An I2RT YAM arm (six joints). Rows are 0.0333 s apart.
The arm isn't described. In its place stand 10 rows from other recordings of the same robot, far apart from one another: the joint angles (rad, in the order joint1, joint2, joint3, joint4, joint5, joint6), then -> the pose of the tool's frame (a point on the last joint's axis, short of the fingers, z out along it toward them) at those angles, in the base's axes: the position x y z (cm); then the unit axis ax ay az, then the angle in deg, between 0 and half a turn.
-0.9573, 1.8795, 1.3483, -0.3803, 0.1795, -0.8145 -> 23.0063 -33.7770 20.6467 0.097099 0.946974 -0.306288 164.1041
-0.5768, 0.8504, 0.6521, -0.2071, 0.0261, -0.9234 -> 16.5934 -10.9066 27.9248 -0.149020 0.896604 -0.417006 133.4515
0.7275, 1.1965, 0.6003, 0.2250, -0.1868, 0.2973 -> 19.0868 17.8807 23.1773 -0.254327 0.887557 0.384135 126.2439
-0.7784, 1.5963, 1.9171, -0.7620, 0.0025, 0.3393 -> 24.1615 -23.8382 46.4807 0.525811 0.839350 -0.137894 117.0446
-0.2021, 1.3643, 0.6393, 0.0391, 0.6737, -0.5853 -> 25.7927 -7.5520 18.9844 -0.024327 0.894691 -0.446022 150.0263
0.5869, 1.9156, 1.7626, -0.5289, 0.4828, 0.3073 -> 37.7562 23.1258 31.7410 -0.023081 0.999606 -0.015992 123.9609
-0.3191, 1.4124, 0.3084, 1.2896, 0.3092, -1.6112 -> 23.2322 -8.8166 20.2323 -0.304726 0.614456 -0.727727 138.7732
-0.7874, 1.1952, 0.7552, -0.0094, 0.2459, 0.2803 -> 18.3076 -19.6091 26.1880 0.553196 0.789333 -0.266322 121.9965
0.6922, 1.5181, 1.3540, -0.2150, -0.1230, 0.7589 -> 27.3718 23.2598 35.5843 -0.007508 0.895981 0.444029 134.6736
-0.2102, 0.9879, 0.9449, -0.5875, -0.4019, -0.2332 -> 20.6592 -2.9837 32.0378 -0.113966 0.989739 0.086193 123.6501
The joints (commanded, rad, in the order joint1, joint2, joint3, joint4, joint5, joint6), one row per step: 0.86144 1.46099 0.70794 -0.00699 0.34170 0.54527; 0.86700 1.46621 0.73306 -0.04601 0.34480 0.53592; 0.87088 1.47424 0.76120 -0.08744 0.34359 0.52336; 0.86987 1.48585 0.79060 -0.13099 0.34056 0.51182; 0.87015 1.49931 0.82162 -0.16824 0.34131 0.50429; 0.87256 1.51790 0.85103 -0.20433 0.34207 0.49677; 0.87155 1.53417 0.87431 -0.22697 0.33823 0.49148; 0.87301 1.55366 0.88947 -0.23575 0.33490 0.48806; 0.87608 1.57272 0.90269 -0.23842 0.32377 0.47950; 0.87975 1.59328 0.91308 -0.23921 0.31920 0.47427; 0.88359 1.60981 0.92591 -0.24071 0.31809 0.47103; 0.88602 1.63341 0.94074 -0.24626 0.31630 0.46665; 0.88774 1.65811 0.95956 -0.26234 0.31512 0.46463; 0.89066 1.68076 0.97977 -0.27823 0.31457 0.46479
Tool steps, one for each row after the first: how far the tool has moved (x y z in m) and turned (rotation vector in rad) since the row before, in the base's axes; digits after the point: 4 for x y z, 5 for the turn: 0.0004 0.0028 0.0031 -0.02244 0.00801 0.00946; 0.0010 0.0030 0.0031 -0.02434 0.01080 0.01313; 0.0021 0.0022 0.0024 -0.02605 0.01507 0.00897; 0.0025 0.0030 0.0029 -0.02040 0.01026 0.00504; 0.0020 0.0035 0.0010 -0.02462 0.01391 0.00728; 0.0025 0.0027 0.0007 -0.01346 0.01102 0.00528; 0.0019 0.0032 -0.0018 -0.01054 0.00959 0.00606; 0.0014 0.0038 -0.0020 -0.00626 0.01010 0.01632; 0.0012 0.0035 -0.0032 -0.00933 0.00851 0.01039; 0.0013 0.0036 -0.0013 -0.00542 0.00320 0.00696; 0.0019 0.0037 -0.0032 -0.01280 0.00913 0.00684; 0.0020 0.0034 -0.0032 -0.01761 0.01415 0.00397; 0.0018 0.0038 -0.0023 -0.01386 0.01194 0.00311
